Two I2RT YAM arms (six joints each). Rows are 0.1 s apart.
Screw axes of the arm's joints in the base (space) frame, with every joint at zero. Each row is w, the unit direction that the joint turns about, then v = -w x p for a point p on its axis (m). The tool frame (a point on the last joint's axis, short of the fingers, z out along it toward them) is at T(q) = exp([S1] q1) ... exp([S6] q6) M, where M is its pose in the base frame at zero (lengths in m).
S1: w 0 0 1 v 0 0 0
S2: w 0 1 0 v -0.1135 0 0.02
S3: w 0 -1 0 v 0.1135 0 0.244
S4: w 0 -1 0 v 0.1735 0 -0.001
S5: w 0 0 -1 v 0 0.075 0
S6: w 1 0 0 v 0 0.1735 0
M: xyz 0.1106 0 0.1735 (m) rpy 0 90 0 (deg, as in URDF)
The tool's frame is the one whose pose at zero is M.
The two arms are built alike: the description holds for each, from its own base.
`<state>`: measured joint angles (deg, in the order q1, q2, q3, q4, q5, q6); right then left.
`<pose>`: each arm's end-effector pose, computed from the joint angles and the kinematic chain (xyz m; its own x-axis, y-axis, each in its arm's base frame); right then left.
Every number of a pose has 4 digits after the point.
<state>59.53 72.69 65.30 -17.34 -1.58 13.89 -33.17 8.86 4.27 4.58 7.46 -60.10</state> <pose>0.1471 0.2519 0.3477 -0.4158 -0.2335 -0.8790 -0.7978 0.5577 0.2292 0.0958 -0.0681 0.1943 -0.5646 -0.6579 -0.4985 0.3245 0.3784 -0.8669</pose>
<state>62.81 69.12 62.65 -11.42 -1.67 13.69 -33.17 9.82 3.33 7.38 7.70 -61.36</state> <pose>0.1272 0.2499 0.3585 -0.3498 -0.1632 -0.9225 -0.8430 0.4845 0.2339 0.0973 -0.0693 0.1921 -0.5680 -0.6678 -0.4811 0.3250 0.3550 -0.8765</pose>
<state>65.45 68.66 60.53 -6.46 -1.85 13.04 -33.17 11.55 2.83 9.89 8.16 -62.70</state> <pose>0.1157 0.2561 0.3565 -0.3100 -0.1359 -0.9410 -0.8747 0.4286 0.2263 0.0992 -0.0709 0.1908 -0.5790 -0.6724 -0.4611 0.3181 0.3345 -0.8871</pose>
